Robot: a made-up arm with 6 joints.
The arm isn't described. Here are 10 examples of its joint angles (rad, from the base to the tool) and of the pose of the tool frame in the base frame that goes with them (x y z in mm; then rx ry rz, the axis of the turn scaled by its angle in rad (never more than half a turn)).
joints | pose
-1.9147 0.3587 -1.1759 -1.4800 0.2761 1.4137 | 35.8 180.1 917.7 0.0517 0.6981 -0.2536
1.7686 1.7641 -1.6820 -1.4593 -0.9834 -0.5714 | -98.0 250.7 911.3 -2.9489 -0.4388 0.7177
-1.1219 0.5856 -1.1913 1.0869 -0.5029 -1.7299 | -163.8 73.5 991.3 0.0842 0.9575 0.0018
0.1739 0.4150 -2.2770 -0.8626 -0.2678 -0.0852 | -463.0 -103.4 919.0 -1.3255 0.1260 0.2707
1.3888 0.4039 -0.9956 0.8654 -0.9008 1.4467 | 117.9 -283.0 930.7 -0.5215 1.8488 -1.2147
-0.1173 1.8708 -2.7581 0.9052 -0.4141 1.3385 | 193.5 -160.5 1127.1 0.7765 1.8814 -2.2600
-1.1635 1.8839 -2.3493 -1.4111 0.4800 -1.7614 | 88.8 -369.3 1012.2 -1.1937 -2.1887 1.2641
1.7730 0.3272 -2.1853 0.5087 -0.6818 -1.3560 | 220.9 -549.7 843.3 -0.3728 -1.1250 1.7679
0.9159 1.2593 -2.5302 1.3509 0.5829 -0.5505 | -5.9 -113.5 1150.5 1.2502 0.3854 -2.2967
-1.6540 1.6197 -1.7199 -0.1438 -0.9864 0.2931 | -25.2 -224.7 1081.8 -0.4766 0.8879 0.3286
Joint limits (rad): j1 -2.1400..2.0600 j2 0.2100..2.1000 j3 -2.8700..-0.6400 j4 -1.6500..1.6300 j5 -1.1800..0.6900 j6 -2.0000..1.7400
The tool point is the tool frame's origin. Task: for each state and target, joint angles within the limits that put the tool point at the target. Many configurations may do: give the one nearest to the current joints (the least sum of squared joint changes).
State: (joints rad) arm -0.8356 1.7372 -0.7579 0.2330 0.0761 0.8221
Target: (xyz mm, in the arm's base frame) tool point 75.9 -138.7 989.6
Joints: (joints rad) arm -0.6760 1.1252 -1.1701 0.1508 -0.0507 0.8068
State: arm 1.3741 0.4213 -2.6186 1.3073 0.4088 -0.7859
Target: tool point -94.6 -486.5 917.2
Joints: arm 1.2821 0.4076 -2.3133 1.2280 0.6900 -0.7945
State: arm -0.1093 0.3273 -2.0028 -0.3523 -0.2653 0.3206
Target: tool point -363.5 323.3 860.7
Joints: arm -0.7584 0.2100 -1.9377 -0.4700 -0.3317 0.3096
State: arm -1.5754 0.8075 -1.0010 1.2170 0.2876 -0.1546
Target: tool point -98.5 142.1 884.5
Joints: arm -1.3521 0.2747 -0.8994 1.2690 0.1412 -0.1453
